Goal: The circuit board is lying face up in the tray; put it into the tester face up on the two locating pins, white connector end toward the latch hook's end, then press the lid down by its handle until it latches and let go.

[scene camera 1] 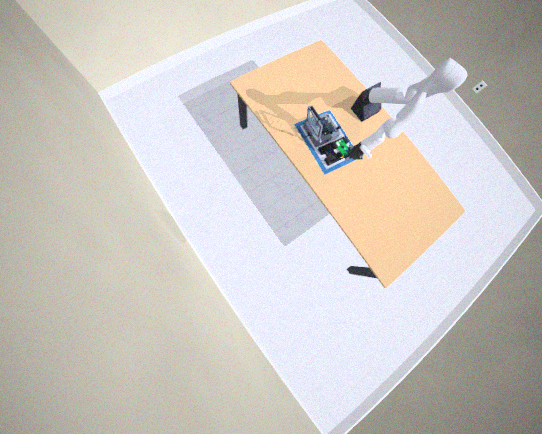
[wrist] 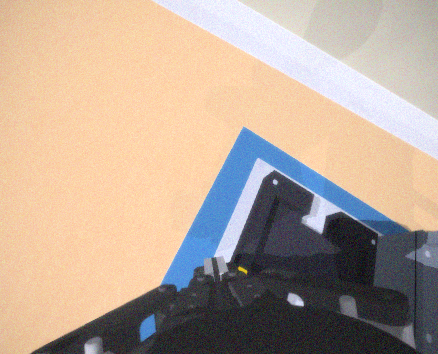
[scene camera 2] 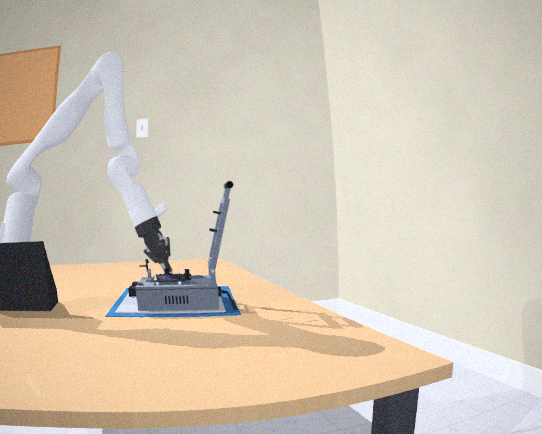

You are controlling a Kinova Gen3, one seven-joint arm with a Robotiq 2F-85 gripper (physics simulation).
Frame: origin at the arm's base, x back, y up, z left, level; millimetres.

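Seen in the pictures: gripper, fingertip midpoint: (scene camera 1: 345,159) (wrist: 215,271); arm's base at its link origin: (scene camera 1: 373,95) (scene camera 2: 13,259).
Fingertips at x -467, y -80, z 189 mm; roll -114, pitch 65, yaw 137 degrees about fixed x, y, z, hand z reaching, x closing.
Offsets run from my fingertips to a thing's middle. "spot": to the spot under its first point. Level surfaces: height alone.
The green circuit board @[dx +68, dy -19, dz -70 mm] (scene camera 1: 342,147) lies in the black tray @[spot: dx -53, dy -24, dz -85 mm] (scene camera 1: 329,156) (wrist: 288,211) at the near end of the blue mat @[dy -40 mm] (scene camera 1: 324,169) (scene camera 2: 119,307) (wrist: 224,204). The grey tester (scene camera 1: 322,129) (scene camera 2: 179,297) stands beside it with its lid @[dx -61, dy +144, dz -280 mm] (scene camera 1: 313,120) (scene camera 2: 219,228) raised almost upright, the black handle @[dx -77, dy +226, dz -331 mm] (scene camera 2: 228,184) at the top. My gripper (scene camera 1: 355,151) (scene camera 2: 167,269) (wrist: 215,271) is tilted down at the tray end, its fingers shut together with nothing seen between them. In the wrist view the board is hidden behind the gripper body.
The mat lies on a long wooden table @[dy -42 mm] (scene camera 1: 398,207) (scene camera 2: 269,366). The arm's black base block (scene camera 1: 366,105) stands at the table's far edge behind the tester. A wall socket (scene camera 2: 142,127) is on the wall behind.
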